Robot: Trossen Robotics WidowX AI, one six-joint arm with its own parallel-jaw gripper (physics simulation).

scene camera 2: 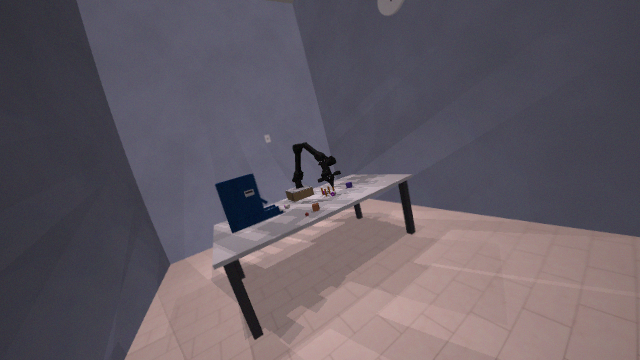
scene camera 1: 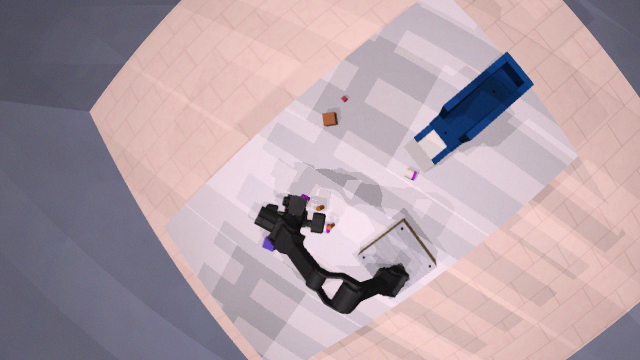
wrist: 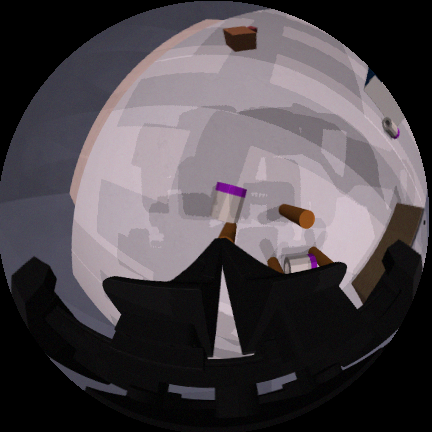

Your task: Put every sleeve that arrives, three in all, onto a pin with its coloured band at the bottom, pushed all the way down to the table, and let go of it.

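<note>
My gripper (wrist: 220,243) (scene camera 2: 333,187) is shut and empty, its tips over an orange-brown pin (wrist: 228,231). A whitish sleeve with a purple band (wrist: 229,202) appears to lie on its side just beyond that pin, band end away from it; its band also shows in scene camera 1 (scene camera 1: 305,197). Another pin (wrist: 297,216) (scene camera 1: 320,208) stands to the right, with no sleeve on it. A second sleeve (wrist: 299,264) lies on its side between two more pins (wrist: 273,264) (wrist: 321,255), partly hidden by the right finger. A third sleeve (scene camera 1: 410,174) (wrist: 390,127) lies on its side near the chute.
The blue chute (scene camera 1: 452,117) (scene camera 2: 240,202) with a pale ramp (scene camera 1: 425,150) is at one end of the table. A brown-edged box (scene camera 1: 421,241) (scene camera 2: 300,194) stands by the arm's base. A brown block (scene camera 1: 329,119) (wrist: 240,39), small red cube (scene camera 1: 344,98) and purple block (scene camera 1: 269,244) (scene camera 2: 349,185) lie on the table.
</note>
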